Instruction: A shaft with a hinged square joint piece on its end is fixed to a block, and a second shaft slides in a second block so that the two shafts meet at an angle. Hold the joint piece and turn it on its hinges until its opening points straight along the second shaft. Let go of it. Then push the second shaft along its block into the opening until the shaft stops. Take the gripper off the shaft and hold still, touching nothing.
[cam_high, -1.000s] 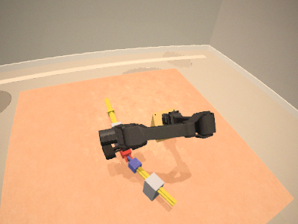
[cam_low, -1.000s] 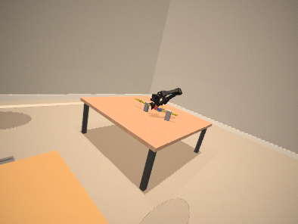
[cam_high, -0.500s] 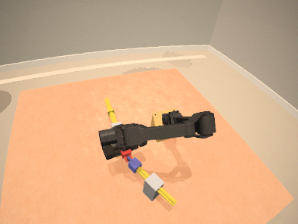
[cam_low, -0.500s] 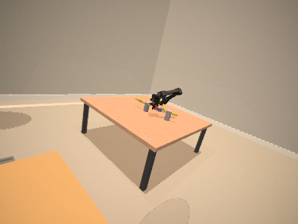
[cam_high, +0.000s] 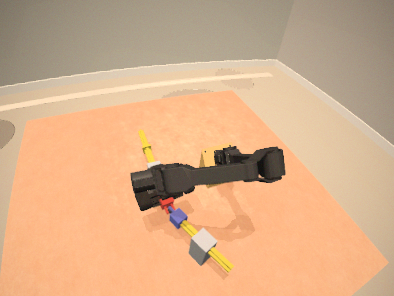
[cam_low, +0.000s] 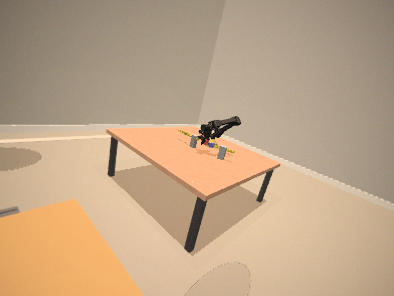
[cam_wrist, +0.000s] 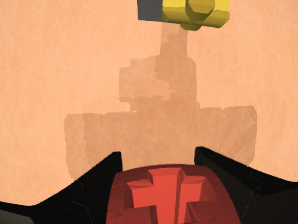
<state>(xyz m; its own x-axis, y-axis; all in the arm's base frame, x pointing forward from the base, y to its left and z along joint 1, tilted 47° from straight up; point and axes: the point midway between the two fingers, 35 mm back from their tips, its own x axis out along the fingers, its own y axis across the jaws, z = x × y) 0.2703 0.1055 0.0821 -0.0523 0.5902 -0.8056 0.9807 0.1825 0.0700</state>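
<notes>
Right now the red joint piece is 20 mm to the left of my gripper tip and 40 mm above it.
</notes>
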